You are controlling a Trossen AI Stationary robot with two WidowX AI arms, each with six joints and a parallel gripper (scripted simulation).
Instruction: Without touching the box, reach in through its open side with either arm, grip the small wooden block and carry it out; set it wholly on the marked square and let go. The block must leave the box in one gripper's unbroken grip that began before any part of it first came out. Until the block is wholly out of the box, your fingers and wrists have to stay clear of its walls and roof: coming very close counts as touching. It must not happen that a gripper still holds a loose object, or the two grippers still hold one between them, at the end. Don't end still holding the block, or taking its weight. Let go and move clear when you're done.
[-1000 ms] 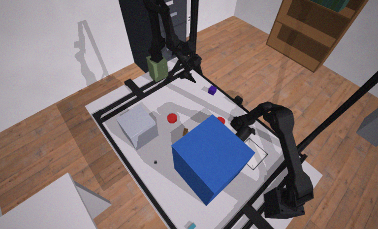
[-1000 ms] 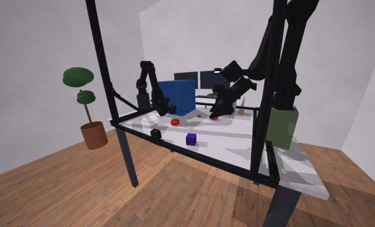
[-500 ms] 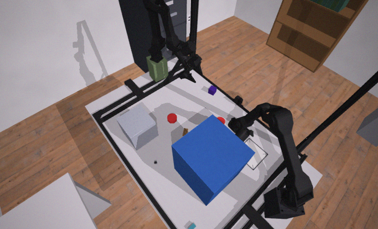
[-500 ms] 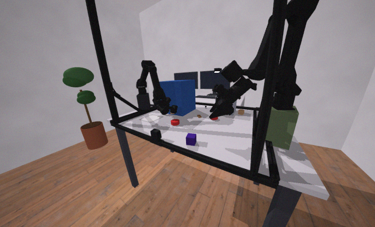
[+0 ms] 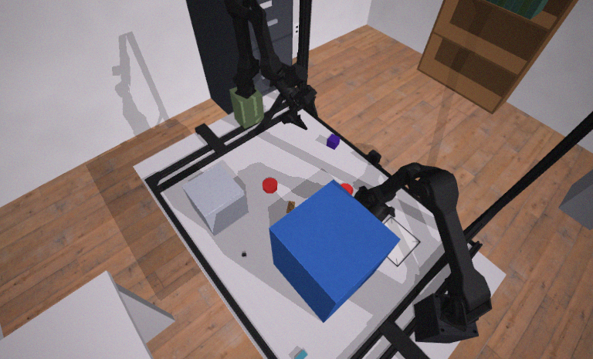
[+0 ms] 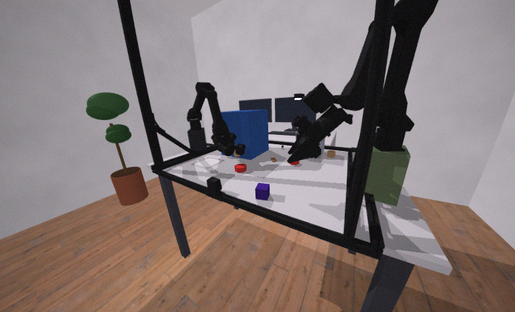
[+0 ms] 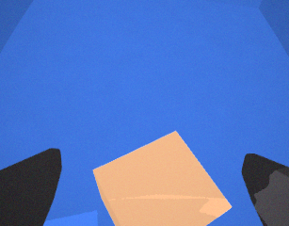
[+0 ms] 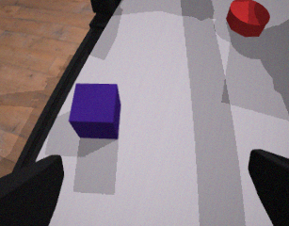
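Right now the marked square is 160 mm behind my left hand, 70 mm to the left of it and 40 mm below it. Also, from my left hand: box roof 100 mm ahead, 240 mm above; then purple cube 270 mm behind, 380 mm to the right, 20 mm below.
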